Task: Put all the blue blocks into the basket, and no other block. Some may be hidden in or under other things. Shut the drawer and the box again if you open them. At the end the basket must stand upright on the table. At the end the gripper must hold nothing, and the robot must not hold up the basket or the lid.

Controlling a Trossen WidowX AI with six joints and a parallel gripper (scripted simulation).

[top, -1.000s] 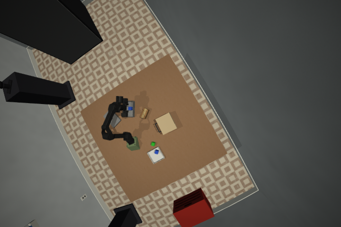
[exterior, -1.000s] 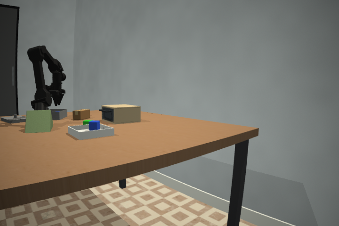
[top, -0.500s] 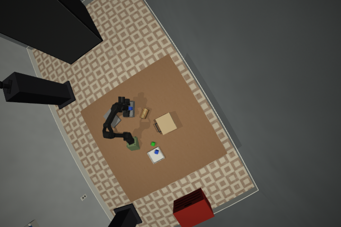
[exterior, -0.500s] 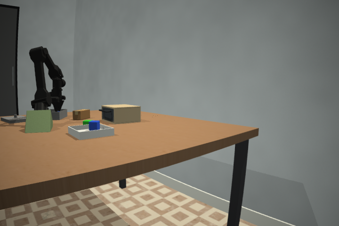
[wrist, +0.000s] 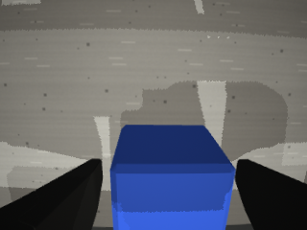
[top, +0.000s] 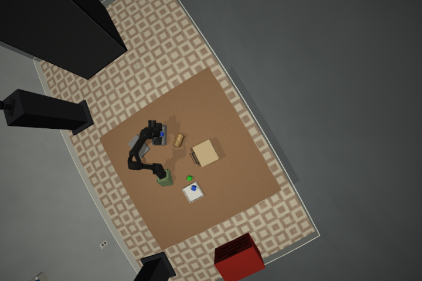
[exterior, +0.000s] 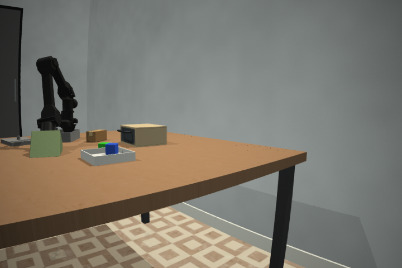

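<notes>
The white basket is 4 cm ahead of my hand, 60 cm to the right of it and 3 cm below it. From my hand the other things lie so: brown box (13 cm ahead, 12 cm to the right, 1 cm below); grey lidded box (26 cm behind, 1 cm to the right, 3 cm below); tan drawer unit (32 cm ahead, 32 cm to the right).
</notes>
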